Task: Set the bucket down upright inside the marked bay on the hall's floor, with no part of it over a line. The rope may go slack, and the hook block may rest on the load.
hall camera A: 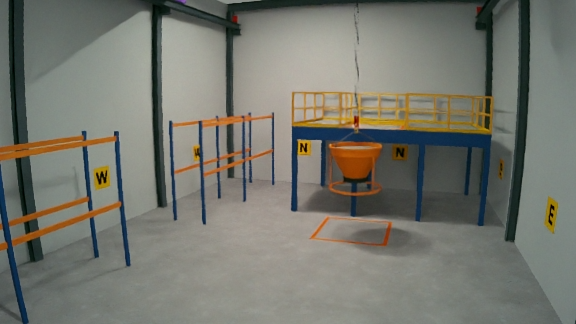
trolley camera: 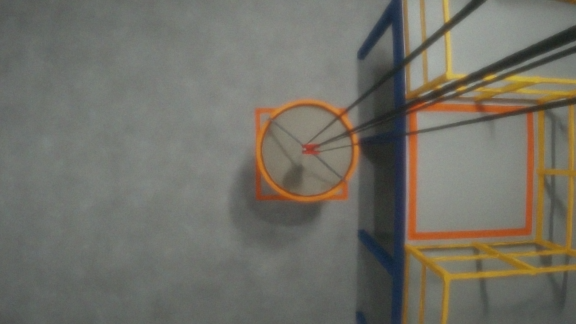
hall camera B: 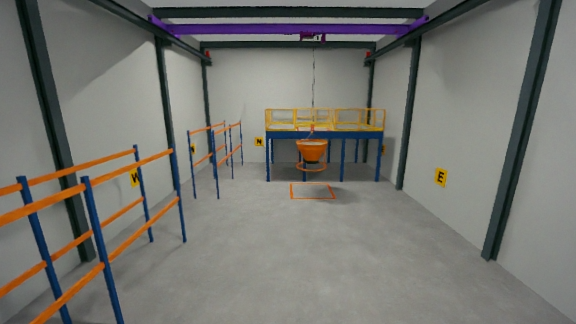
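Note:
The orange bucket (hall camera A: 355, 162) (hall camera B: 312, 151) (trolley camera: 300, 122) hangs upright in the air, its round foot ring well above the floor. The red hook block (hall camera A: 356, 123) (hall camera B: 312, 128) (trolley camera: 310, 149), my gripper, is above its middle and carries it on thin sling legs. The marked bay (hall camera A: 350, 242) (hall camera B: 312, 198) (trolley camera: 258, 187) is an orange outline on the floor. In the trolley view the bucket covers most of the bay; its rim hides most of the right line and part of the top line, and the left and lower lines show. The bucket's shadow falls partly outside the bay.
A blue platform (hall camera A: 390, 135) (hall camera B: 350, 135) (trolley camera: 397, 200) with yellow railings stands behind the bucket, close to the bay's right side in the trolley view. A second orange square (trolley camera: 470, 233) lies on its deck. Blue and orange racks (hall camera A: 201, 175) (hall camera B: 102, 245) stand along the left wall.

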